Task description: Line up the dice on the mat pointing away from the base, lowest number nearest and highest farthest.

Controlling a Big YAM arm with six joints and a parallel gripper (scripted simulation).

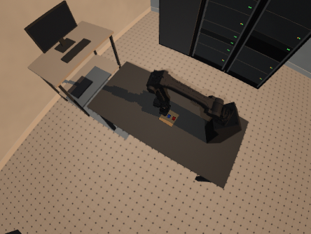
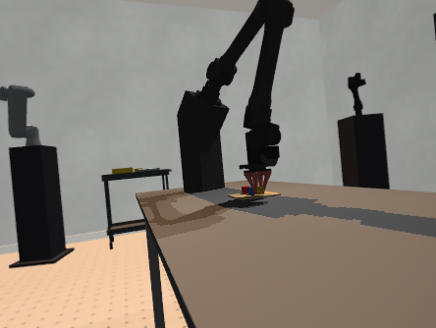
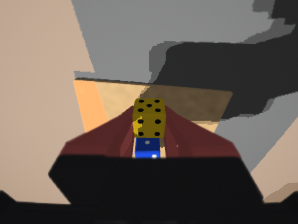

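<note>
Right now my hand is right at the yellow die. The rest, counted from my hand: tan mat 5 cm behind, 1 cm to the right, 2 cm below; then blue die 5 cm behind, 1 cm to the right; then red die 9 cm behind, 3 cm to the right.
</note>
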